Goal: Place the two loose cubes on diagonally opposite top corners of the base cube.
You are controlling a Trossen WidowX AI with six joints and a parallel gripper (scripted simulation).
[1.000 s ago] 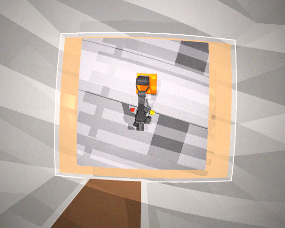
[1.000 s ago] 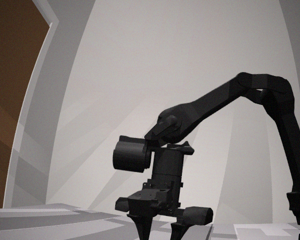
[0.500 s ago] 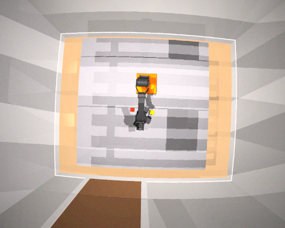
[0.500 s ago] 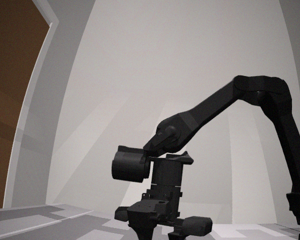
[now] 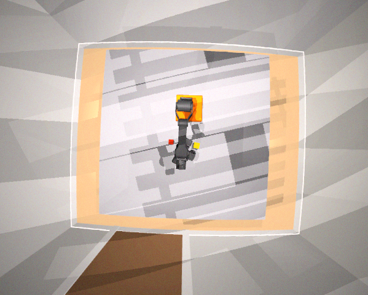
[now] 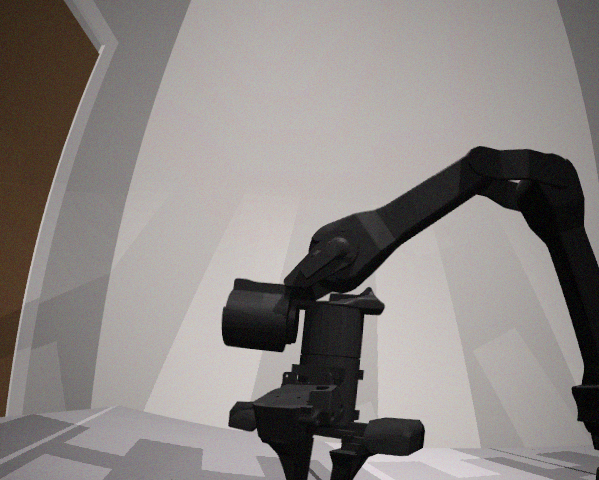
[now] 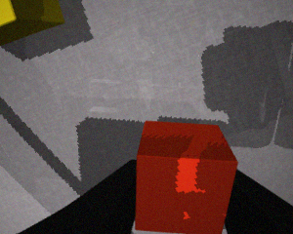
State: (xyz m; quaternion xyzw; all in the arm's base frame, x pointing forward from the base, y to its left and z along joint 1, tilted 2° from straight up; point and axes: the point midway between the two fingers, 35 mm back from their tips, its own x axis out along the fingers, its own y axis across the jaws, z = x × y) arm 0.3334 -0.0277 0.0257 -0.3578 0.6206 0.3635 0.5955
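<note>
My gripper tip is 100 mm to the right of the yellow base cube, 40 mm past it and 10 mm above it.
</note>
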